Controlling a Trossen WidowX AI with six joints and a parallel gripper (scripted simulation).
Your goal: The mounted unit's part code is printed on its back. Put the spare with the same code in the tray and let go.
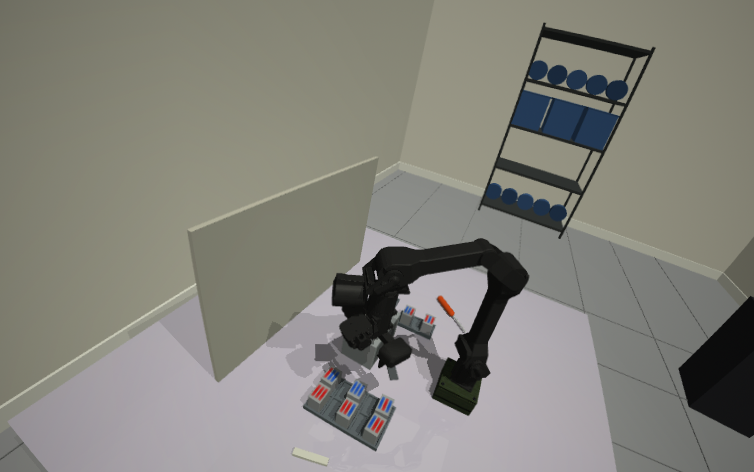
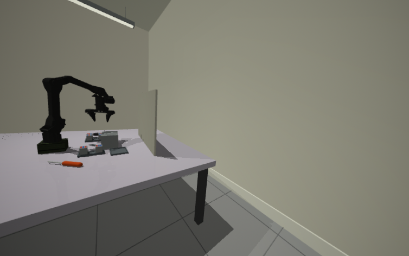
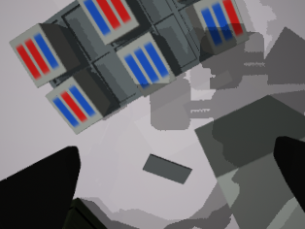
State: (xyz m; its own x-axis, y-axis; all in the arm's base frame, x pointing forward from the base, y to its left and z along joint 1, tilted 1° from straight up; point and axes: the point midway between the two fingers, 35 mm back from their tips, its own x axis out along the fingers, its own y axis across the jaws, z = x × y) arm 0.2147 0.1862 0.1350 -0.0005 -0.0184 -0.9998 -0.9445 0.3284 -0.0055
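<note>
Right now my gripper tip is 80 mm past the grey spare, 10 mm to the right of it and 130 mm above it. From my gripper tip the other things lie so: beige panel 320 mm ahead, 130 mm to the right, 60 mm above; then small dark piece 30 mm behind, 120 mm to the right, 170 mm below; then grey mounted unit 70 mm ahead, 140 mm to the right, 120 mm below.
</note>
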